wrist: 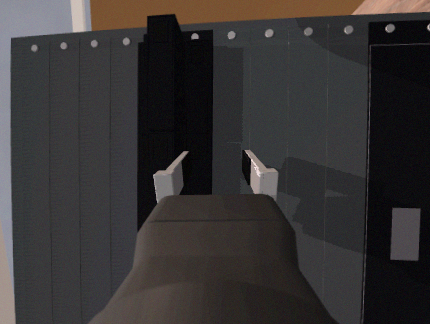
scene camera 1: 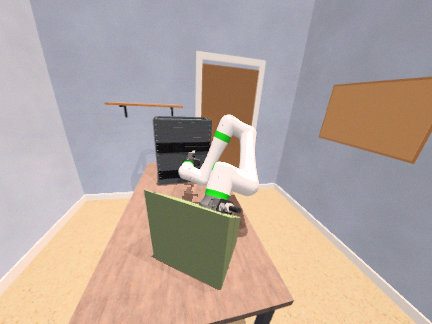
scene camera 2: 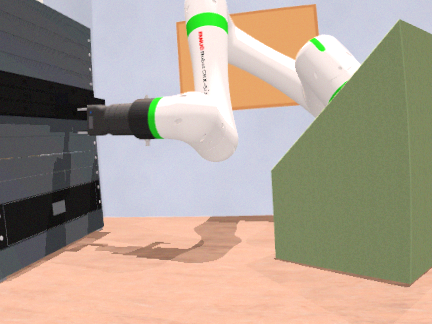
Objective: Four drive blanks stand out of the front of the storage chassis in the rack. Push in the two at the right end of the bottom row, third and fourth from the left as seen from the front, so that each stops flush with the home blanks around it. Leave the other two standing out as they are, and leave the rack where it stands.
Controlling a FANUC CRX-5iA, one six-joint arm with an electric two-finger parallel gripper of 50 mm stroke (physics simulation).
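The rack is dark grey and upright; it appears turned on its side in the wrist view. The black storage chassis is a band across it. One black drive blank clearly stands out near the rack's right edge, in the half of the band nearer the rack's top. The other blanks are too dark to tell apart or to judge as flush. My gripper is open and empty, close before the rack's front, around the chassis's lower edge.
A black unit with a grey label sits lower in the rack. A large green block stands on the wooden table, beside the arm's base. A wall shelf is behind the rack.
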